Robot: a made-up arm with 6 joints.
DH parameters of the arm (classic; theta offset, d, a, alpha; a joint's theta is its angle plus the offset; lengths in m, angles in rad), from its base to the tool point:
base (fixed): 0.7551 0 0.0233 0
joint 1: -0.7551 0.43 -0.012 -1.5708
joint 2: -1.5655 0 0.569 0
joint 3: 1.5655 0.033 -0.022 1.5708
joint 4: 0 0.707 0.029 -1.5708
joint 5: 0 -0.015 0.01 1.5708
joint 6: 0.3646 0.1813 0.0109 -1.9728
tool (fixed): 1.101 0.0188 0 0
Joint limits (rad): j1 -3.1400..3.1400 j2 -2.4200..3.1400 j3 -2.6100..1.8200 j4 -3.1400..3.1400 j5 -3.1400..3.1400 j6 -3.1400..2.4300
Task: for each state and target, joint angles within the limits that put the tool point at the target. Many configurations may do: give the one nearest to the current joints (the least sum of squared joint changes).
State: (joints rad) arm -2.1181 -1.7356 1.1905 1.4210 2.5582 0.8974
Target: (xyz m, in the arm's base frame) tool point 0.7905 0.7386 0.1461
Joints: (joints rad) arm -2.2238 -2.2085 0.7587 1.5321 2.4495 0.8968
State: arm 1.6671 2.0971 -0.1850 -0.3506 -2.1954 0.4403
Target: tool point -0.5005 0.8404 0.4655
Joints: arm 2.0601 2.1093 -0.9391 -0.3399 -2.3718 0.4595
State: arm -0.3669 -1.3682 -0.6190 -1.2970 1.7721 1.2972
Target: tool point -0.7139 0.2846 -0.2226
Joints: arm -0.5584 -1.6299 -1.2156 -1.4648 1.9637 1.3026
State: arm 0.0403 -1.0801 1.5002 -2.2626 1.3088 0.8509
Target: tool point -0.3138 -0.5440 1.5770
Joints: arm 0.8805 -0.8979 0.8320 -2.2737 1.0189 0.8790
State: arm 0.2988 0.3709 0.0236 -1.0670 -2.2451 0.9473
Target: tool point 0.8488 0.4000 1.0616
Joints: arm 0.3277 0.7941 0.4419 -1.1211 -2.5135 0.9596
